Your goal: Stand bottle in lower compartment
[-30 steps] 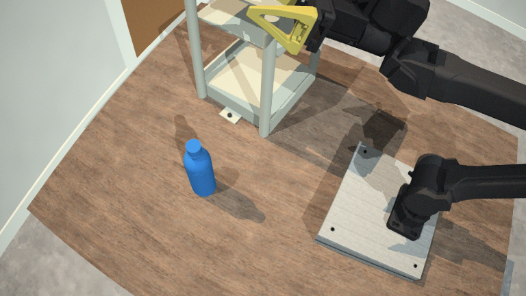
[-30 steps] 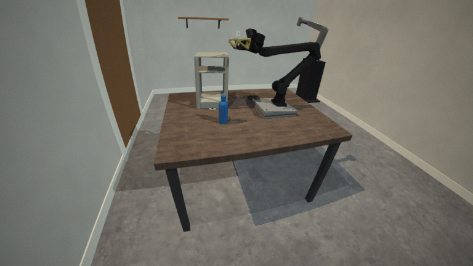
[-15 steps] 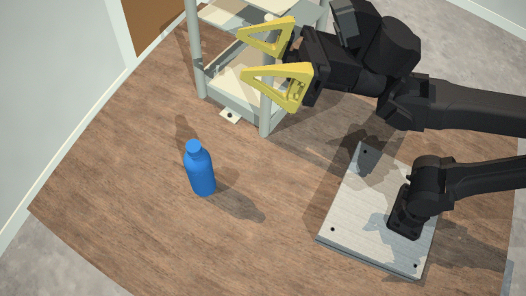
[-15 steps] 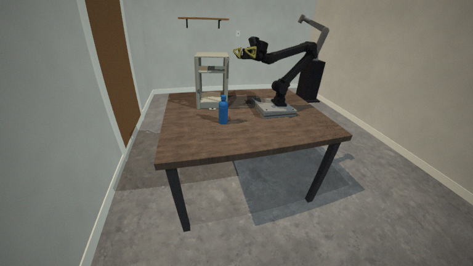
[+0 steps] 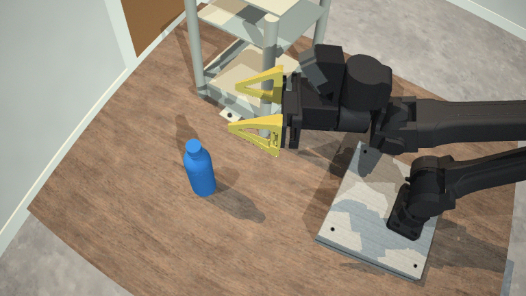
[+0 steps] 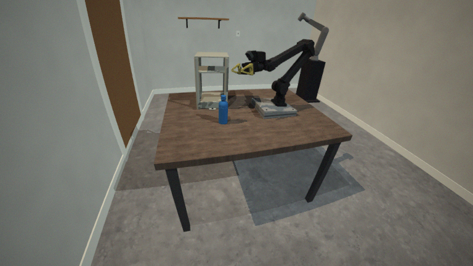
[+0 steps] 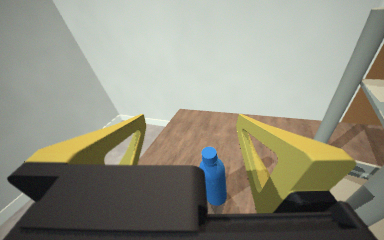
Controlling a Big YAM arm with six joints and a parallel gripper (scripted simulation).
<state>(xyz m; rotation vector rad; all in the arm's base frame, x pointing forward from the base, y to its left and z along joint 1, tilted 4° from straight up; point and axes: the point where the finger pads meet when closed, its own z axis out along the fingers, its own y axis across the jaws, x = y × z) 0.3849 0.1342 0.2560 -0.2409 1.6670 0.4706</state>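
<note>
My gripper is now 8 cm short of the blue bottle, 3 cm to the right of it and 21 cm above it.
</note>
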